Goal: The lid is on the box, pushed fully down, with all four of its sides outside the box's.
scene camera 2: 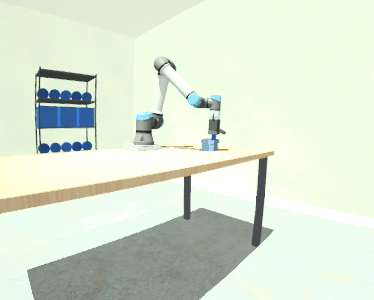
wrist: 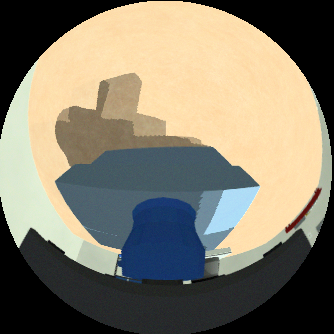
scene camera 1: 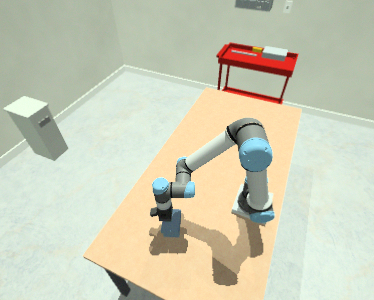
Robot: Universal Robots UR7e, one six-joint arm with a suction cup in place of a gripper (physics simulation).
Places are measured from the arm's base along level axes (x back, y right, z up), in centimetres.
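Where they show: hand, its tool point: (scene camera 2: 213, 141) (wrist: 163, 203); arm's base, origin of its link: (scene camera 2: 143, 144).
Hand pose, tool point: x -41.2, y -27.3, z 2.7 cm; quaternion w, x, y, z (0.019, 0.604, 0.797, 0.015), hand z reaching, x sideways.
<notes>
Each offset is from my tool point to the top centre of the thing. Level surfaces: height alone.
The blue-grey lid {dy -0.4, dx +2.6, dz +1.6 cm} (scene camera 1: 176, 218) (scene camera 2: 209, 142) (wrist: 100, 207) sits over the blue-grey box {dy -0.1, dx +2.8, dz -1.5 cm} (scene camera 1: 171, 233) (scene camera 2: 210, 148) (wrist: 160, 154), which stands on the table. In the wrist view the lid's near side overlaps the box's side with no gap showing, and the box's lower part shows beyond the lid's rim. The lid looks level. My gripper, a blue suction cup (scene camera 2: 214, 136) (wrist: 164, 215), touches the lid's top and is shut on it. The far sides of the lid are hidden, so how all four sides sit cannot be fully told.
The wooden table {dz -6.3 cm} (scene camera 1: 200, 130) (scene camera 2: 100, 172) carries the arm's base (scene camera 1: 240, 206) (scene camera 2: 142, 147). A red cart (scene camera 1: 256, 62) stands beyond the table's far end. A grey cabinet (scene camera 1: 40, 131) stands on the floor at left, and a shelf rack (scene camera 2: 65, 74) stands by the wall.
</notes>
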